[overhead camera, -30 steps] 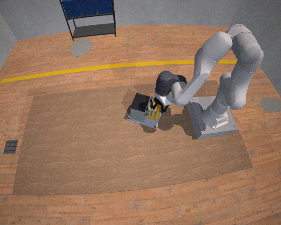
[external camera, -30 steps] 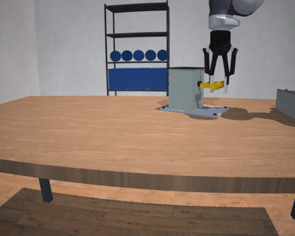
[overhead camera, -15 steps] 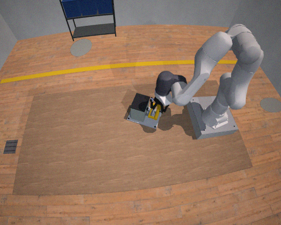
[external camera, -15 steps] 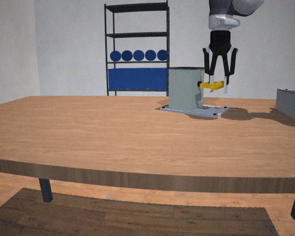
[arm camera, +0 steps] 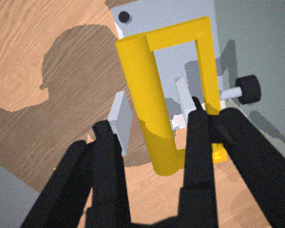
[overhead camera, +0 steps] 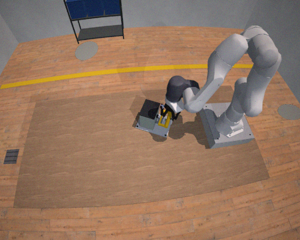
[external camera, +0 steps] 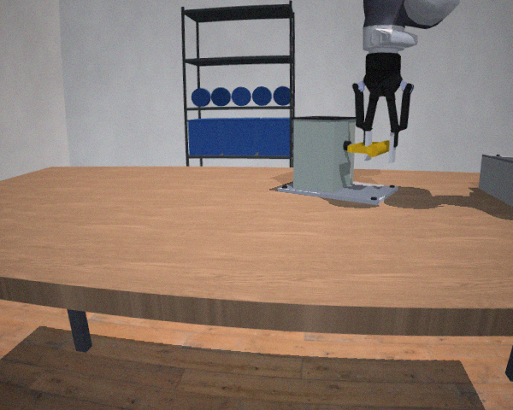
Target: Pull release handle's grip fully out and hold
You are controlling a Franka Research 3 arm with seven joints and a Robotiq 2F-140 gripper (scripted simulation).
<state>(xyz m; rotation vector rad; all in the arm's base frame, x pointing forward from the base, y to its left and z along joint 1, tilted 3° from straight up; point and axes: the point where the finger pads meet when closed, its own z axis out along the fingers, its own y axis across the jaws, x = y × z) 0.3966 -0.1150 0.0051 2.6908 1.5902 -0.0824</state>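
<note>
Now: hand 100 mm above the grey baseplate, 80 mm short of it and 50 mm to the left of it.
</note>
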